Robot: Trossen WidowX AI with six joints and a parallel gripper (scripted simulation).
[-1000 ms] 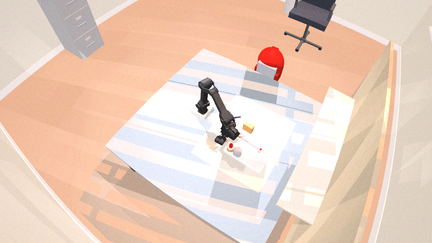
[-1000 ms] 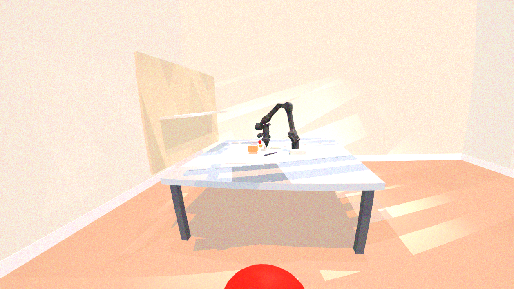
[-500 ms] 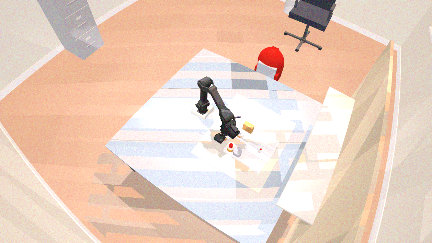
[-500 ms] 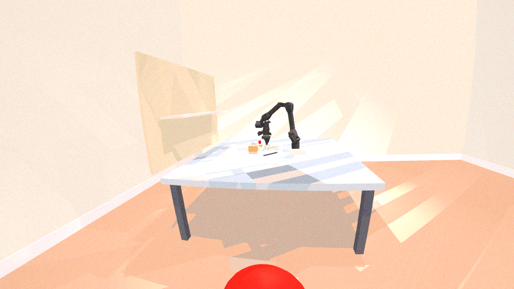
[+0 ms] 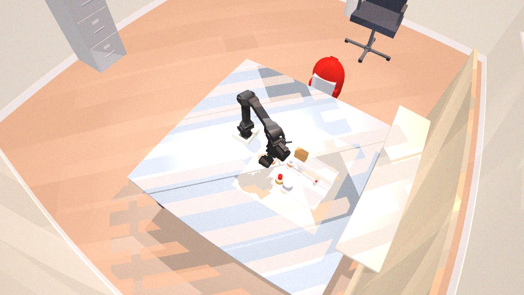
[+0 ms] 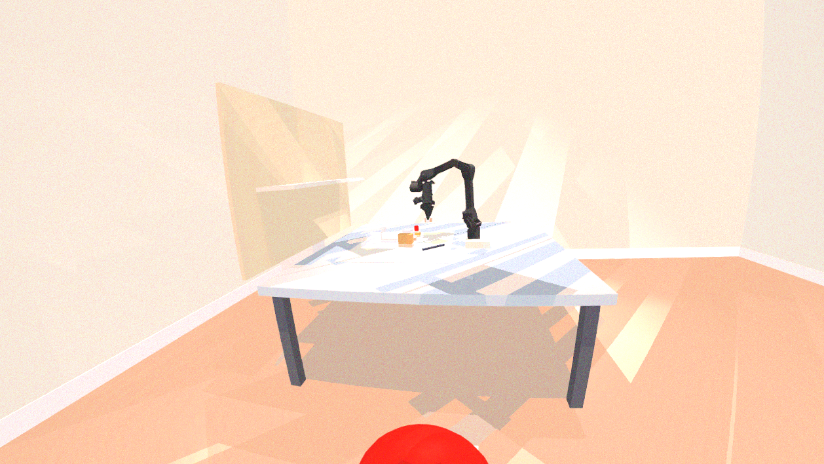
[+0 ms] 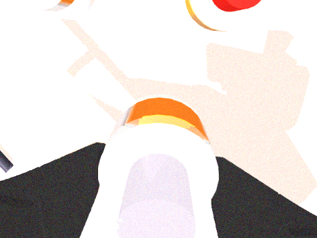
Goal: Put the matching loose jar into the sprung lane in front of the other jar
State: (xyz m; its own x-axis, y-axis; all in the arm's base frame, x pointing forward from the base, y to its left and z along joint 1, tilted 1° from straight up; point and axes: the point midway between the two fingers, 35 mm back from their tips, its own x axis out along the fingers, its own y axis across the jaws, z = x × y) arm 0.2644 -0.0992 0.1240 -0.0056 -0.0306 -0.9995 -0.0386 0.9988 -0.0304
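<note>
Right now my gripper tip is 18 cm to the right of the orange box, 10 cm short of it and 8 cm above it. From my gripper tip the other things lie so: red mark (26 cm ahead, 6 cm to the left, 5 cm below); white pusher lane (23 cm ahead, 10 cm below, 7 cm to the left); thin black rod (19 cm to the left, 11 cm below, 6 cm behind).
</note>
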